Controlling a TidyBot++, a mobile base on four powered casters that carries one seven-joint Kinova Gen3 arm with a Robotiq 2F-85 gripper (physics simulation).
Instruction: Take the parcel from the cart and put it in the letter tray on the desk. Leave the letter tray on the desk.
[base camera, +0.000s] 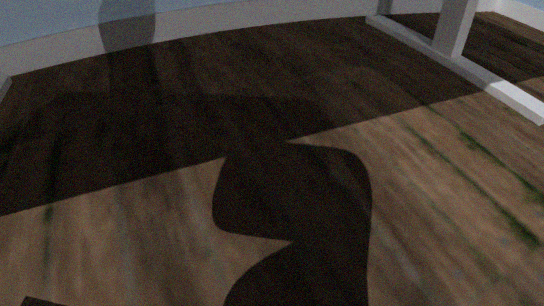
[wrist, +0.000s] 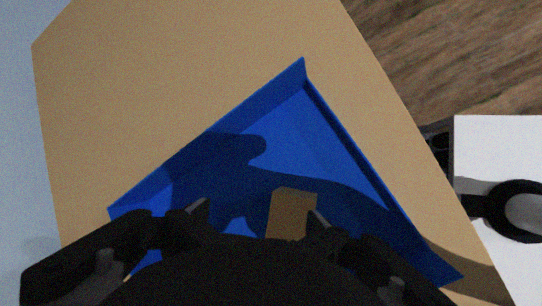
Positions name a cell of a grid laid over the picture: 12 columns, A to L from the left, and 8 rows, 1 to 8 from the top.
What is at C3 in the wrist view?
A desk.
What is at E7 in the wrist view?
My gripper.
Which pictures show the brown parcel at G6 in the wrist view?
The wrist view only.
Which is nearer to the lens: the brown parcel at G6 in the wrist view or the blue letter tray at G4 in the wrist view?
The brown parcel.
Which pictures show the blue letter tray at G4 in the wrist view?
The wrist view only.
